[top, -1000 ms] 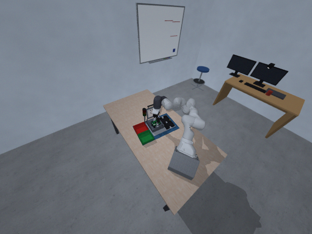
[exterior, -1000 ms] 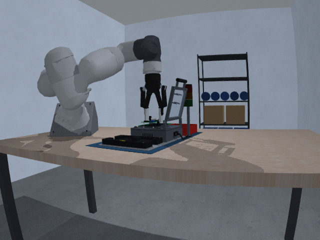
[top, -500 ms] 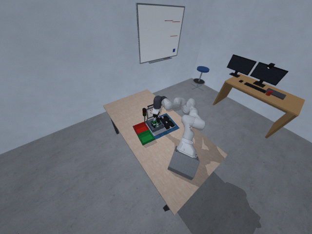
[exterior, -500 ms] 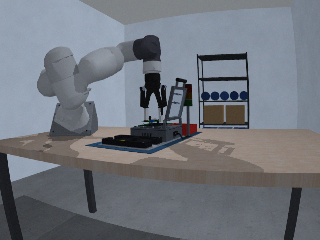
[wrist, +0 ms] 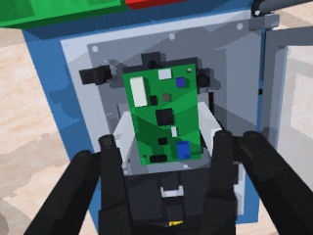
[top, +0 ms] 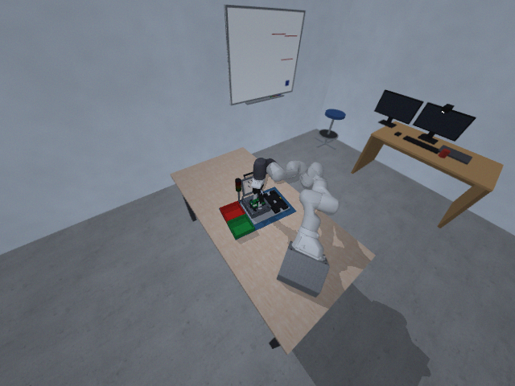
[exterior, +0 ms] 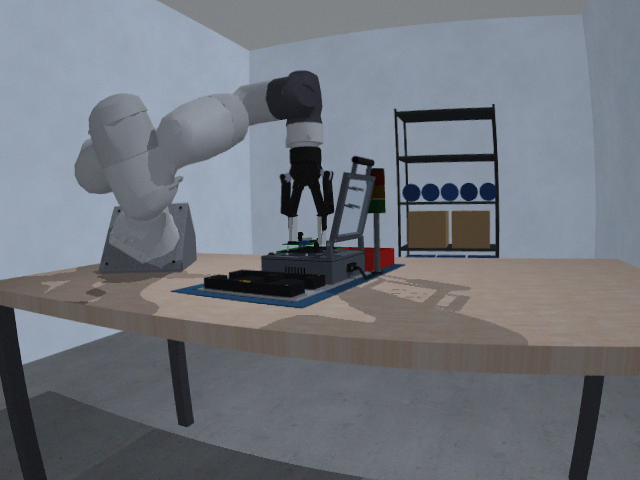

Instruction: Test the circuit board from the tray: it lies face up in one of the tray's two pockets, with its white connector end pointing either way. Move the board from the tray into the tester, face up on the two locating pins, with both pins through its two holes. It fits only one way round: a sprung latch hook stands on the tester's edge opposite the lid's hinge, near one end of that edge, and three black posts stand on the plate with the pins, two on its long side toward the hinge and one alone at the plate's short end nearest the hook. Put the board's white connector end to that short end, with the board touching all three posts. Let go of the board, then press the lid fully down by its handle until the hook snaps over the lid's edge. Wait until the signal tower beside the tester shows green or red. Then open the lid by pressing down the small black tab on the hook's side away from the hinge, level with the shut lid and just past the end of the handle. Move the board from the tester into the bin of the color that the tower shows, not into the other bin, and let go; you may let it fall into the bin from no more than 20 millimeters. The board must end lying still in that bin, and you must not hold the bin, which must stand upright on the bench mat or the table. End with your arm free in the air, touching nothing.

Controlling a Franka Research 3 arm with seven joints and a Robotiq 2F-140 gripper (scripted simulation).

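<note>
Now: the green circuit board 2 cm below my hand. Also, from my hand: tester plate: 1 cm ahead, 4 cm below; then tester lid: 12 cm ahead, 4 cm to the right, 8 cm above; then black latch hook: 4 cm behind, 8 cm to the left, 2 cm below.
</note>
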